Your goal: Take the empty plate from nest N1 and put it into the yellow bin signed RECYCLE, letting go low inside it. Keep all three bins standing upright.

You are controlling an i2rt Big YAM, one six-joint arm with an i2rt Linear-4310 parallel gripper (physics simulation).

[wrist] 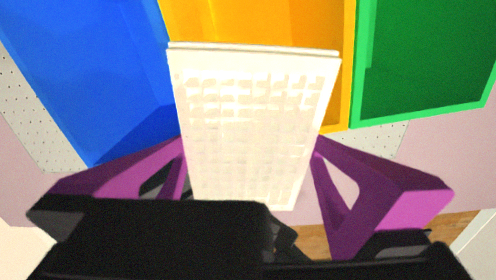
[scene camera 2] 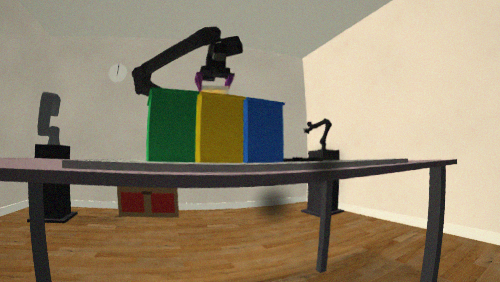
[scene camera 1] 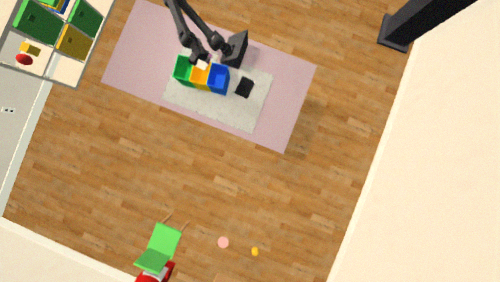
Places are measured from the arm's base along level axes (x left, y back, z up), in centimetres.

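Where they show: gripper, fingertip midpoint: (wrist: 248, 139) (scene camera 1: 203, 61); arm's base at its link origin: (scene camera 1: 229, 51).
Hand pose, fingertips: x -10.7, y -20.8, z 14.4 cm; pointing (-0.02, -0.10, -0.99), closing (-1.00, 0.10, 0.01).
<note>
Each offset is from my fingertips to the top centre of the thing. Level surfaces: height alone.
The white plate {dy +0.3, dx +0.0, dz +2.1 cm} (scene camera 1: 202, 64) (scene camera 2: 215, 89) (wrist: 252, 110), with a grid of wells, is held level between the purple fingers of my gripper (scene camera 2: 214, 86) (wrist: 248, 139). The gripper is shut on its two sides. In scene camera 2 the plate is at the rim height of the yellow bin {dy -6.5, dx -1.7, dz -3.4 cm} (scene camera 1: 198, 79) (scene camera 2: 220, 130) (wrist: 260, 22) or slightly above; its lower edge is hard to tell from the rim. In the wrist view it covers part of the yellow bin's opening and the blue bin's edge. The bin stands upright. The RECYCLE sign and the N1 label are not readable.
The upright green bin {dy -7.6, dx -14.9, dz -3.4 cm} (scene camera 1: 182, 67) (scene camera 2: 172, 127) (wrist: 425, 55) and blue bin {dy -5.5, dx +11.5, dz -3.4 cm} (scene camera 1: 218, 79) (scene camera 2: 264, 132) (wrist: 100, 60) stand close on either side of the yellow bin. A flat black nest {dy -1.7, dx +31.8, dz -19.9 cm} (scene camera 1: 244, 87) lies beyond the blue bin on the perforated board {dz -21.4 cm} (scene camera 1: 245, 112).
</note>
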